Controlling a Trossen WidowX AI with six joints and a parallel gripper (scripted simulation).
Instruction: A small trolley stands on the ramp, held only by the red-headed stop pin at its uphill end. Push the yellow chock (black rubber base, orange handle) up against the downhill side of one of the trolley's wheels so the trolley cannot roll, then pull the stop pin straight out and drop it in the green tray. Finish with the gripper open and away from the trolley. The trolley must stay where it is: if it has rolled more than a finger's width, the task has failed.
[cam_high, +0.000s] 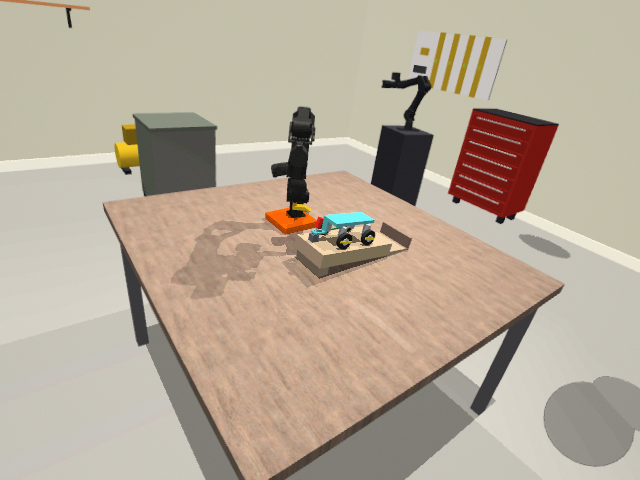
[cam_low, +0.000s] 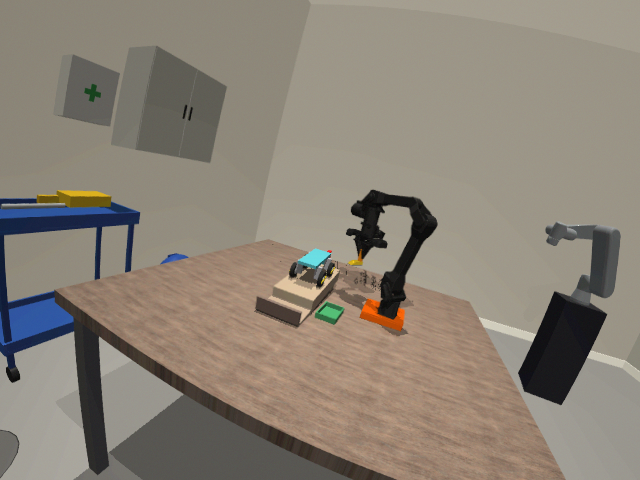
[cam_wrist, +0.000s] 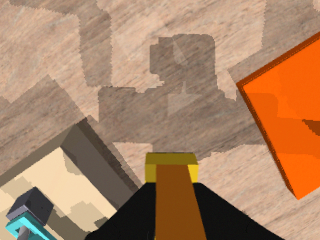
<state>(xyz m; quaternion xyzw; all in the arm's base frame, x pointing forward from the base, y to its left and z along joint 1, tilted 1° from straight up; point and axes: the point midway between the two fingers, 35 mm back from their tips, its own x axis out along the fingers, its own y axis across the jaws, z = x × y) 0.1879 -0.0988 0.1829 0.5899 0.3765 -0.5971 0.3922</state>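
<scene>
Now: the yellow chock 10 mm ahead of my gripper tip, 20 mm to the left of it and 10 mm below it. Round my gripper tip: red-headed stop pin: 130 mm ahead, 30 mm to the left, 40 mm below; then tan ramp: 130 mm ahead, 150 mm to the left, 130 mm below; then trolley: 130 mm ahead, 150 mm to the left, 60 mm below.
</scene>
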